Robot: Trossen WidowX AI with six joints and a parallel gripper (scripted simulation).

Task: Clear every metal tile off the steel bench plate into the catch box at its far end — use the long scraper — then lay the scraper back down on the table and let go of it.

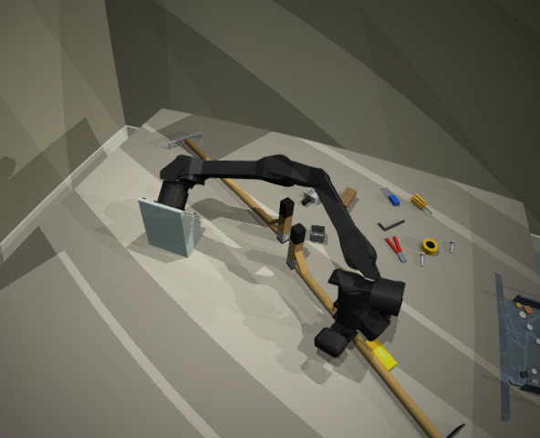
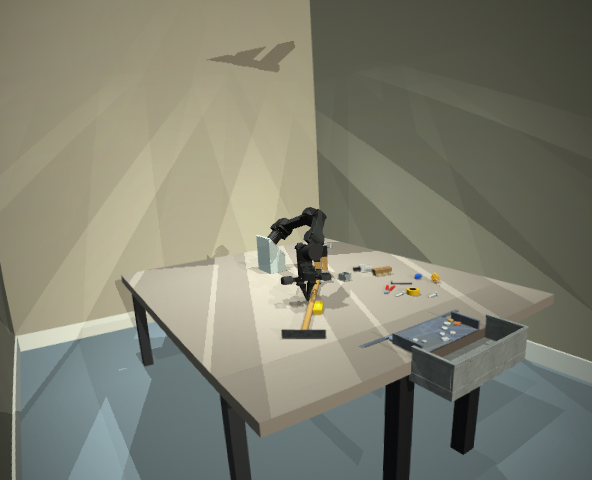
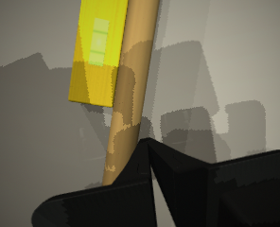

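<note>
Right now the long scraper is 50 mm above my gripper tip and 30 mm ahead of it. The rest, counted from my gripper tip: yellow tape roll 380 mm to the left, 180 mm ahead; small grey box 300 mm to the left, 160 mm behind; yellow spirit level 90 mm ahead.
</note>
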